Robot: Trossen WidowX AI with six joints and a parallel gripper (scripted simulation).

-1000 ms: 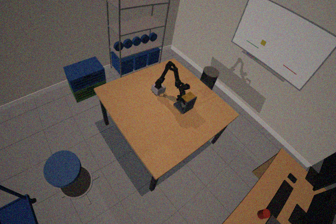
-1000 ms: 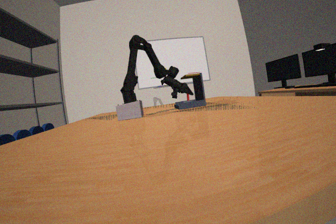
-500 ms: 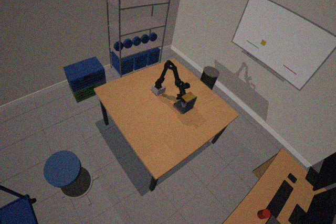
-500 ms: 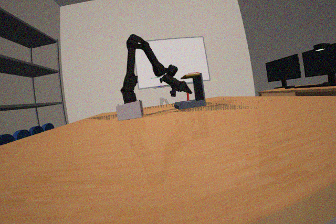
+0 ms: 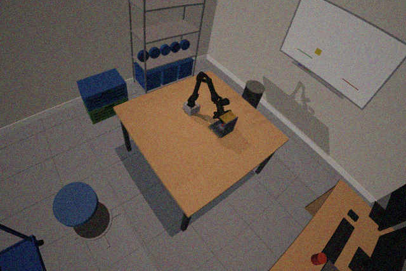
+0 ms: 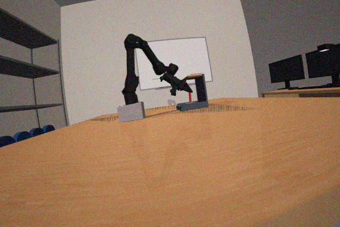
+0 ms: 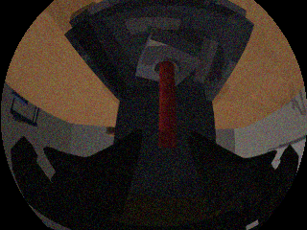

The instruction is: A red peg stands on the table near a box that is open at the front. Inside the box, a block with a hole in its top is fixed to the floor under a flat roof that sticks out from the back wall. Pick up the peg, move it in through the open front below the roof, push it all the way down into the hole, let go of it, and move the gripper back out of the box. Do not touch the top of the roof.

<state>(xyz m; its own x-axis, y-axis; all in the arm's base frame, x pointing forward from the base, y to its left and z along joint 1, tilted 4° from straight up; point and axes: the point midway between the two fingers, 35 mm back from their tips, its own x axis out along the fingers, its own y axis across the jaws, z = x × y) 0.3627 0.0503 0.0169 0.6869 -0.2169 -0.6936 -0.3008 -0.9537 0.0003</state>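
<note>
Right now the red peg is 30 mm below my gripper tip and 20 mm behind it. The rest, counted from my gripper tip: yellow roof (100 mm above, 10 mm to the right, 10 mm ahead); then box back wall (60 mm ahead, 20 mm to the right).
</note>
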